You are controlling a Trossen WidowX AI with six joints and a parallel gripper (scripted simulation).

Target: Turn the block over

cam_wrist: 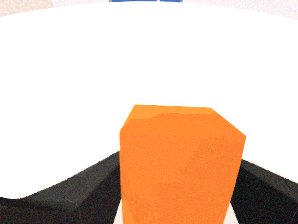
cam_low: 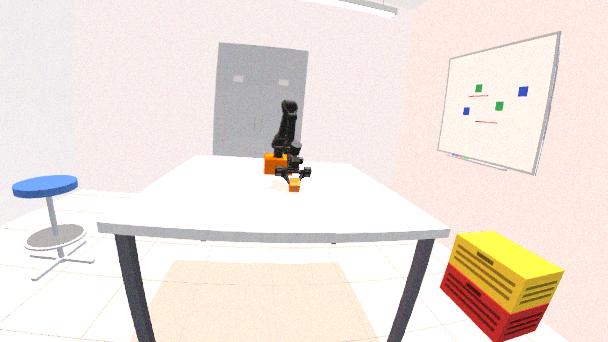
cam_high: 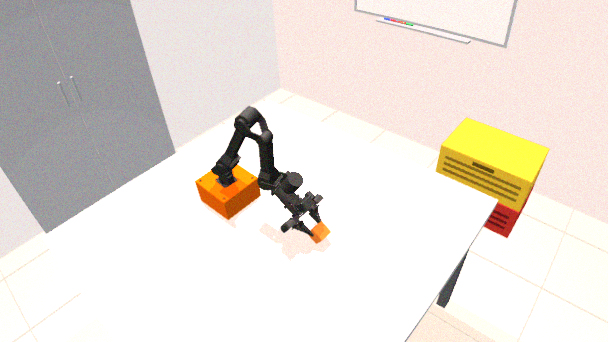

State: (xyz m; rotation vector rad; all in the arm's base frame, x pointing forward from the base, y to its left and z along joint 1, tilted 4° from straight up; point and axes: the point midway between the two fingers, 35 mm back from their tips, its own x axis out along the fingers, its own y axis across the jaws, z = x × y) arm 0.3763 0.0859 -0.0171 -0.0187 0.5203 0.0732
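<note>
Right now the orange block is 2 cm below my gripper tip.
</note>
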